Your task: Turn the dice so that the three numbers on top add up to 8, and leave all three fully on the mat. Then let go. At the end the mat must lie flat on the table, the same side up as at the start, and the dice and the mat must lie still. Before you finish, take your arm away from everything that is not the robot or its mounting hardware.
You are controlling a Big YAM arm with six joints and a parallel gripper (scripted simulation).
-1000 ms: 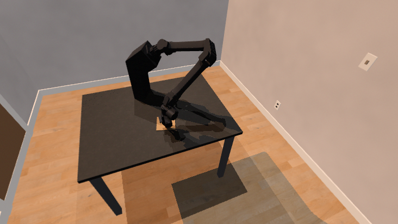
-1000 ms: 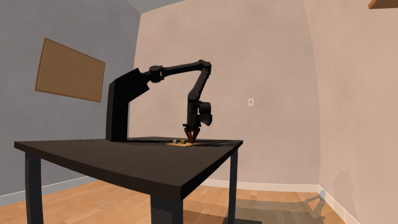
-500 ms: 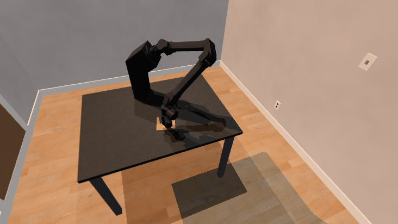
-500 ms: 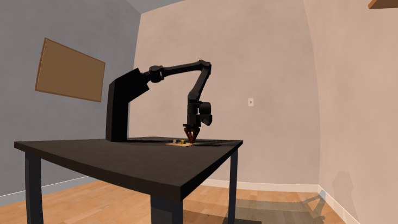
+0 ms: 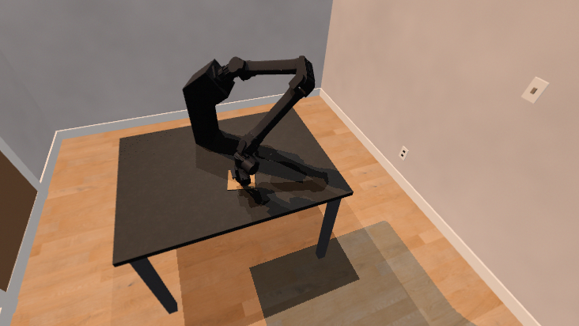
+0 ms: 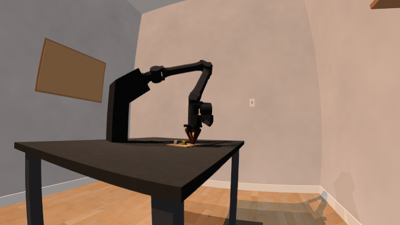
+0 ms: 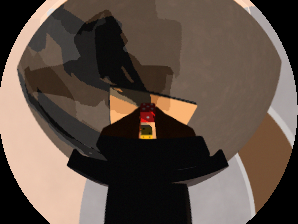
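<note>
Now: the red die right at my hand. From my hand the other things lie so: yellow die (5 cm behind, 1 cm below); tan mat (5 cm behind, 2 cm below); white die (10 cm behind, 1 cm to the right, 1 cm below).
</note>
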